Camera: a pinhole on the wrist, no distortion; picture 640 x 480 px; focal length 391.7 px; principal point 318.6 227.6 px. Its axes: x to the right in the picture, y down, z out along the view. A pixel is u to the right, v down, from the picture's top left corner.
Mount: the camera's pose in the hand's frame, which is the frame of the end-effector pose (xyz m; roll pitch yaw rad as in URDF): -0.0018 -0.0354 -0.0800 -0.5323 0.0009 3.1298
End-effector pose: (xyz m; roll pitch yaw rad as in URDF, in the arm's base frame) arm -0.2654 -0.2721 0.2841 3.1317 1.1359 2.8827
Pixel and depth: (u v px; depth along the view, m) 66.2 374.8 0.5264
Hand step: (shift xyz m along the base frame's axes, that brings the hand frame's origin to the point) -0.0127 -0.4872 -0.4182
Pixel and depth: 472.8 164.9 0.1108
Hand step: 0.0215 -0.0839 0.0311
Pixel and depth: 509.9 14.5 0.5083
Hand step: 0.5272 -0.1885 0.0174
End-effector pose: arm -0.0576 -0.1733 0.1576 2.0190 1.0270 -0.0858
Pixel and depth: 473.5 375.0 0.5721
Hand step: -0.6281 0.0007 -0.1049
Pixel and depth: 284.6 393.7 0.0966
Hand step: -0.0769 0.0746 -0.0567
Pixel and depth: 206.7 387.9 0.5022
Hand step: -0.3838 0.0122 -0.3910
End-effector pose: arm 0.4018 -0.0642 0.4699 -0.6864 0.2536 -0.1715
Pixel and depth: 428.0 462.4 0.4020
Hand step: -0.0595 -0.2470 0.4111
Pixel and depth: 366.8 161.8 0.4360
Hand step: 0.0494 0.0541 0.3820
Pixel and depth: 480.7 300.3 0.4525
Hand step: -0.0958 -0.0747 0.4540
